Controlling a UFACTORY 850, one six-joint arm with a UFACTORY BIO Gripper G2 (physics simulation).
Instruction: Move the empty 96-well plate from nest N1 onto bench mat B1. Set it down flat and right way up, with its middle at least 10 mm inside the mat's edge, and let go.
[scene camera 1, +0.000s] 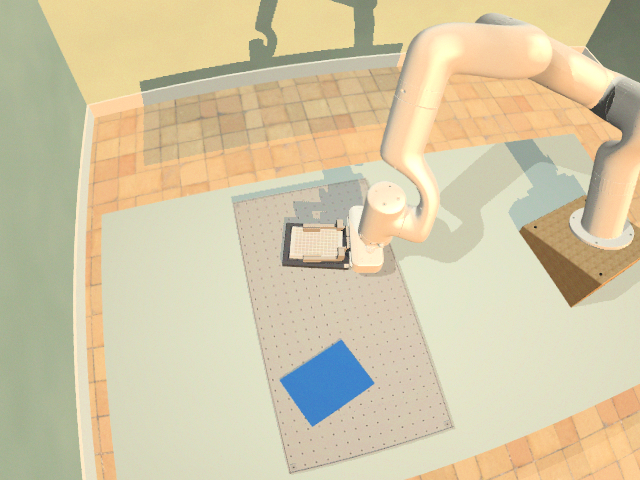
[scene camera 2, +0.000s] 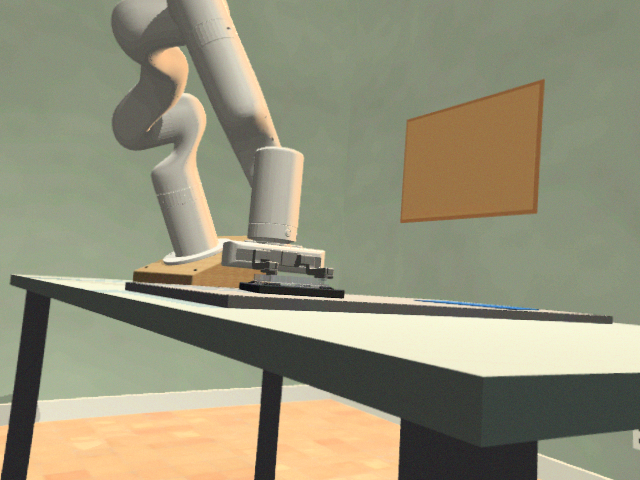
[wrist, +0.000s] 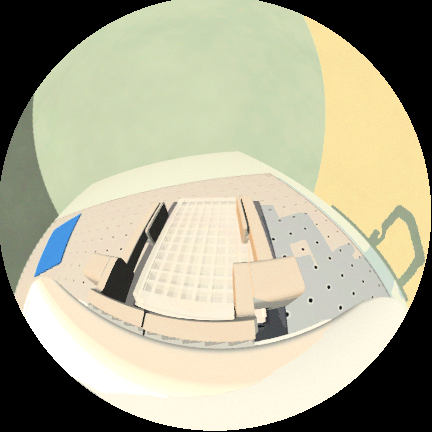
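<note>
The pale 96-well plate (scene camera 1: 321, 243) (scene camera 2: 295, 280) (wrist: 197, 250) lies flat in the black nest N1 (scene camera 1: 310, 264) (scene camera 2: 294, 290) on the perforated board. My gripper (scene camera 1: 305, 242) (scene camera 2: 297, 272) (wrist: 201, 221) is low over the plate, shut to its narrow stance, with no grip on the plate visible. Its two long fingers run along the plate's long sides, close to its top; the exact contact is hidden. The blue bench mat B1 (scene camera 1: 326, 383) (scene camera 2: 475, 304) (wrist: 59, 245) lies flat on the same board, apart from the nest and turned at an angle to it.
The perforated board (scene camera 1: 351, 310) (scene camera 2: 361, 304) lies on the pale table (scene camera 1: 170, 310) (scene camera 2: 413, 341). The arm's wooden base block (scene camera 1: 563, 248) (scene camera 2: 165, 277) stands on the table on the right in scene camera 1. A wall panel (scene camera 2: 470, 155) hangs behind.
</note>
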